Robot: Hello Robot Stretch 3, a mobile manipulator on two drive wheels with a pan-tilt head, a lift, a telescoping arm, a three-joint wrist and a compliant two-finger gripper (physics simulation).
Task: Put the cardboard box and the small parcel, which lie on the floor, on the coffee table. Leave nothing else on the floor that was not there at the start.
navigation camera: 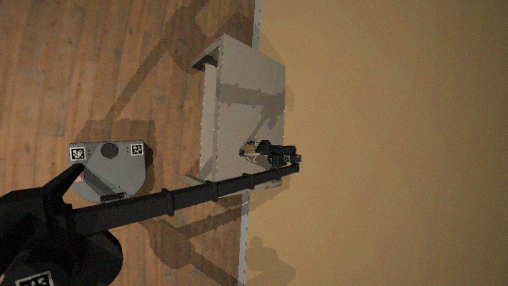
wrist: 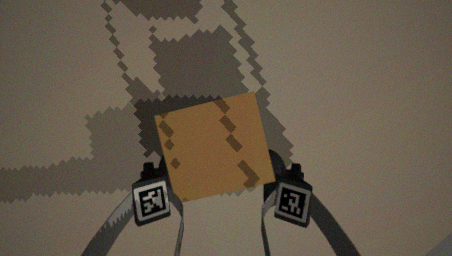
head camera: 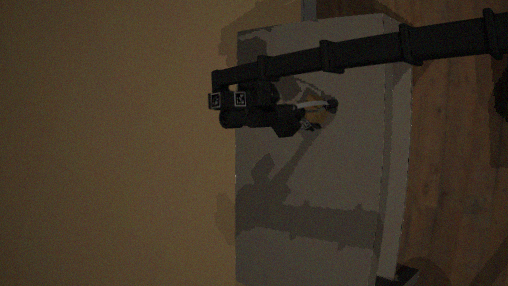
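Seen in the pictures: gripper, fingertip midpoint: (navigation camera: 244, 147) (wrist: 221, 167) (head camera: 326, 115); robot's base, origin of the base link: (navigation camera: 109, 149).
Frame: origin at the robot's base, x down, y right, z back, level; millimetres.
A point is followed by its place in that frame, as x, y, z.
My gripper (head camera: 323, 116) {-452, 644, 20} (navigation camera: 247, 148) {-452, 644, 20} (wrist: 221, 167) {-452, 644, 20} is shut on an orange-brown box (head camera: 319, 119) {-479, 650, 10} (navigation camera: 249, 149) {-501, 642, 27} (wrist: 210, 145) {-503, 664, 40}, with one fingertip on either side of it in the wrist view. I cannot tell whether this box is the cardboard box or the small parcel. It is over the grey top of the coffee table (head camera: 325, 175) {-451, 658, -142} (navigation camera: 245, 72) {-451, 675, -429} (wrist: 360, 75) {-450, 608, 140}, with its shadow close beside it. Whether its underside touches the top is hidden. A second box does not show in these views.
My extended arm (head camera: 370, 50) {-807, 299, 101} (navigation camera: 192, 193) {-809, 173, 91} reaches across one end of the table. My grey base (navigation camera: 130, 167) {-160, 92, 94} stands on the wooden floor (head camera: 450, 175) {-1, 419, -201} (navigation camera: 45, 85) {0, -273, -346}, apart from the table's near long side. A tan wall (head camera: 100, 150) {-927, 1053, -38} (navigation camera: 400, 150) {-1158, 1043, 42} is along the table's far side.
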